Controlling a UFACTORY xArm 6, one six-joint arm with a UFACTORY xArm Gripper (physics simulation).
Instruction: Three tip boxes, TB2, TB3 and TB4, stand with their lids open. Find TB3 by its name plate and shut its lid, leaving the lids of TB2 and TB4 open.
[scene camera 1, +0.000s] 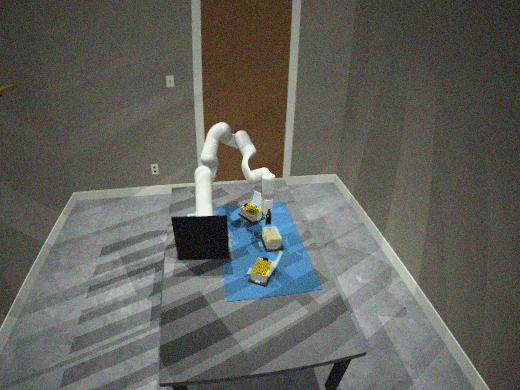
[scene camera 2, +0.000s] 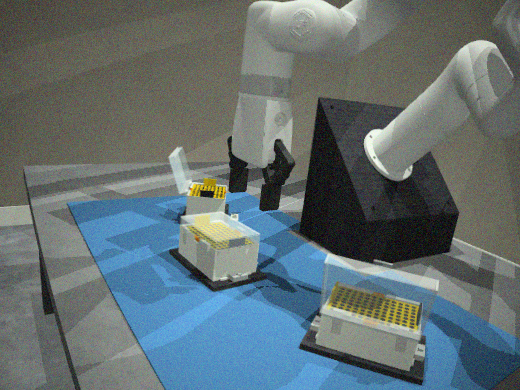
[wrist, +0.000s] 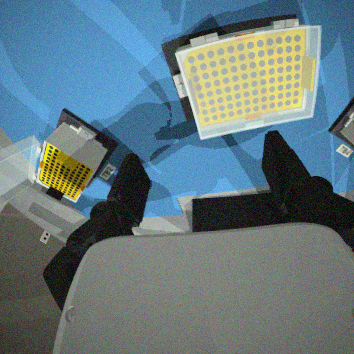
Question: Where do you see a TB3 tip box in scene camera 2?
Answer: At 218, 270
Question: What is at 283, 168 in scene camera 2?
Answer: My gripper.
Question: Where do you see my gripper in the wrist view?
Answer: At 200, 158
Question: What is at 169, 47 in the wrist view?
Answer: A TB3 tip box.
